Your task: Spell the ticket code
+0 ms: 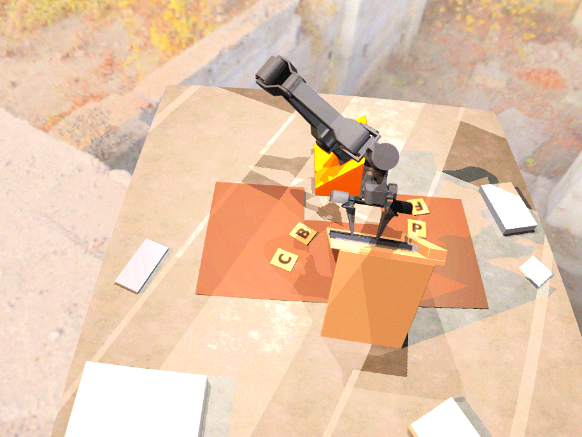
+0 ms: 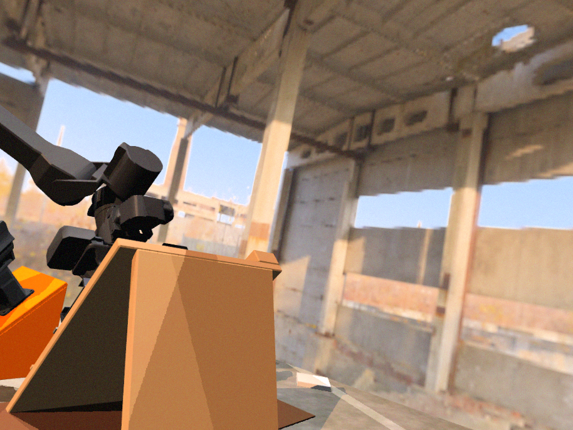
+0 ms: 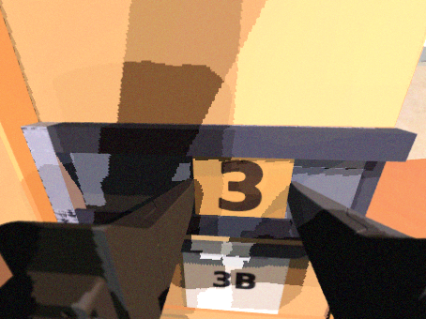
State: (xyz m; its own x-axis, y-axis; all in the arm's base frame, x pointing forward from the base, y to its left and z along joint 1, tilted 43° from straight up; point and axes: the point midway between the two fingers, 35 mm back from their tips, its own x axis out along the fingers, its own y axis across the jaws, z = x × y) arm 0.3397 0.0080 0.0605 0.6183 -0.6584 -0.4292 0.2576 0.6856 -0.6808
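My gripper tip is 60 mm past the white ticket, 20 mm to the right of it and 70 mm above it. The rest, counted from my gripper tip: orange mat: 150 mm behind, 10 mm to the left, 180 mm below; then grey slab: 80 mm behind, 540 mm to the right, 180 mm below.
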